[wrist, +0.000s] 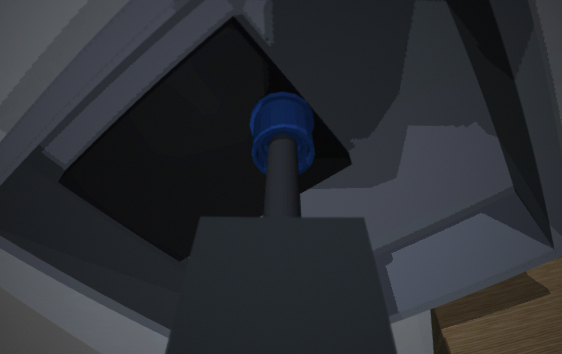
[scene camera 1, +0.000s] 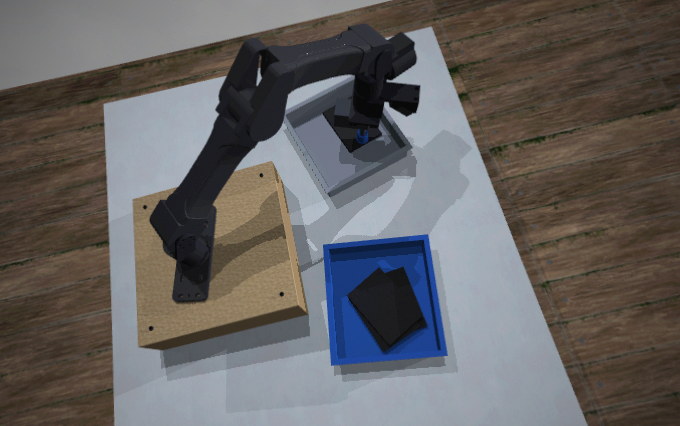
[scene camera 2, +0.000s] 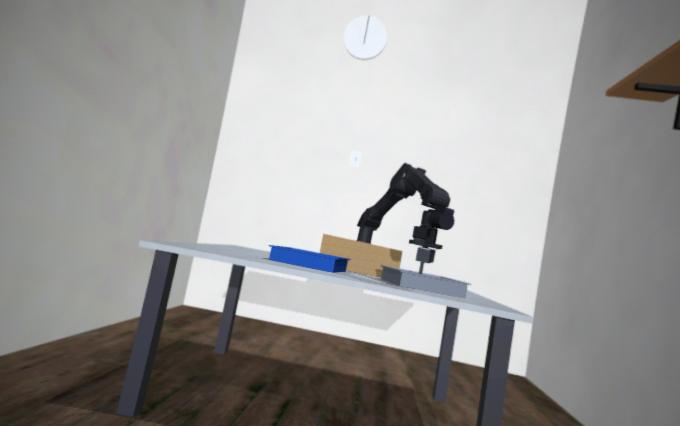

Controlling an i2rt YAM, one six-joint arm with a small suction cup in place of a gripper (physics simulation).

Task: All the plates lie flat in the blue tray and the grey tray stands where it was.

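Frame: origin at the arm's base, x ahead, y left, z up, level; metres.
Where they show: end effector, tool point: (wrist: 282,121) (scene camera 1: 362,138); arm's base, origin of the base link: (scene camera 1: 196,252) (scene camera 2: 362,246).
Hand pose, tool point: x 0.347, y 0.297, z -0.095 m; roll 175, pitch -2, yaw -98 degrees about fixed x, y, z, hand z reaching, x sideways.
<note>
Each offset is from my tool point to the top centre of the thing. Level surfaces: height alone.
A black plate {0.024 m back, 0.048 m left, 0.000 m up} (scene camera 1: 340,122) (wrist: 192,140) lies flat in the grey tray {0.041 m back, 0.006 m left, 0.037 m up} (scene camera 1: 317,144) (scene camera 2: 423,281) (wrist: 420,211) at the back of the table. My suction cup (scene camera 1: 361,136) (scene camera 2: 419,270) (wrist: 282,131) is down inside the grey tray and sits on this plate near its right corner. Two more black plates {0.032 m ahead, 0.404 m right, 0.020 m up} (scene camera 1: 386,308) lie flat and overlapping in the blue tray {0.027 m ahead, 0.391 m right, 0.037 m up} (scene camera 1: 338,296) (scene camera 2: 309,259) at the front right.
The arm's base stands on a wooden block (scene camera 1: 254,253) (scene camera 2: 372,255) to the left of both trays. The grey table {0.014 m down} (scene camera 1: 486,253) (scene camera 2: 211,249) ends close behind the grey tray and to the right of it.
</note>
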